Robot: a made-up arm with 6 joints.
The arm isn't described. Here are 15 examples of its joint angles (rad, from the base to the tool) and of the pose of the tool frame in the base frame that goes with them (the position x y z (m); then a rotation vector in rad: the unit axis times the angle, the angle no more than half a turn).
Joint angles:
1: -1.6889 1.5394 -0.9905 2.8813 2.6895 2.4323
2: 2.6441 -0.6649 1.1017 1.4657 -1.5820 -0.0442
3: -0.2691 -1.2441 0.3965 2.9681 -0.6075 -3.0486
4: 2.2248 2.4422 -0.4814 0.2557 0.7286 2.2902
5: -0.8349 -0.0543 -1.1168 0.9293 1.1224 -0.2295
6: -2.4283 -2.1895 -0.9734 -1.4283 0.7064 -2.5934
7: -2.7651 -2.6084 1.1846 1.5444 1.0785 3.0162
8: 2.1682 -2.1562 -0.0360 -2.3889 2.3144 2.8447
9: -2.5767 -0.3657 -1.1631 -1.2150 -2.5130 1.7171
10: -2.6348 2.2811 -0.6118 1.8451 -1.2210 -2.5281
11: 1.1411 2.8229 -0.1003 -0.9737 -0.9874 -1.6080
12: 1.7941 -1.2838 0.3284 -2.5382 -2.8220 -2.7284
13: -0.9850 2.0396 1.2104 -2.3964 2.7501 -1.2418
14: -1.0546 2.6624 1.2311 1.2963 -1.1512 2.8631
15: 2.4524 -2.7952 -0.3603 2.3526 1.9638 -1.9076
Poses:
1: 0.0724 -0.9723 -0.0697 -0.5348 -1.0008 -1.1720
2: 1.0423 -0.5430 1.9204 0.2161 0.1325 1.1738
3: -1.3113 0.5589 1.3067 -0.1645 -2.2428 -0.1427
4: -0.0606 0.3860 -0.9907 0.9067 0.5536 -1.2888
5: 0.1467 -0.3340 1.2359 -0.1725 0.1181 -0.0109
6: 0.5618 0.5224 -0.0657 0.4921 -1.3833 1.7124
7: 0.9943 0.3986 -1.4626 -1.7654 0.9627 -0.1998
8: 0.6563 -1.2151 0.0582 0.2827 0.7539 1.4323
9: 0.1514 0.1756 1.0363 0.5777 -0.4640 0.0476
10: -0.4504 -0.3098 -0.9809 -1.6486 -1.6606 1.3699
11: 0.0283 -0.1987 -1.0481 -0.5975 0.6333 -2.7911
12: 0.1263 -1.2739 1.2610 -1.3587 1.4792 1.2034
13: 0.9825 -1.2242 -0.8966 1.2539 2.0531 1.9754
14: 0.4074 -0.8239 -1.5473 0.7354 -0.5067 -2.8077
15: 0.6993 -0.7524 -0.7835 0.2897 -2.3378 1.8214
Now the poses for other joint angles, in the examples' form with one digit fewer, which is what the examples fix.
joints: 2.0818 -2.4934 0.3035 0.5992 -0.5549 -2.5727
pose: 0.846 -1.183 -0.763 -1.525 -0.202 -1.046
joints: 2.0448 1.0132 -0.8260 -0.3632 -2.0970 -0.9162
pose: -0.285 0.951 0.462 -2.083 1.246 -1.642
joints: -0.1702 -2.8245 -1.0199 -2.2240 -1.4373 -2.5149
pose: -0.402 0.188 -0.466 1.307 2.201 0.938
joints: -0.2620 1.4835 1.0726 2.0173 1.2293 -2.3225
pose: 1.972 -0.442 0.313 0.606 0.975 0.741
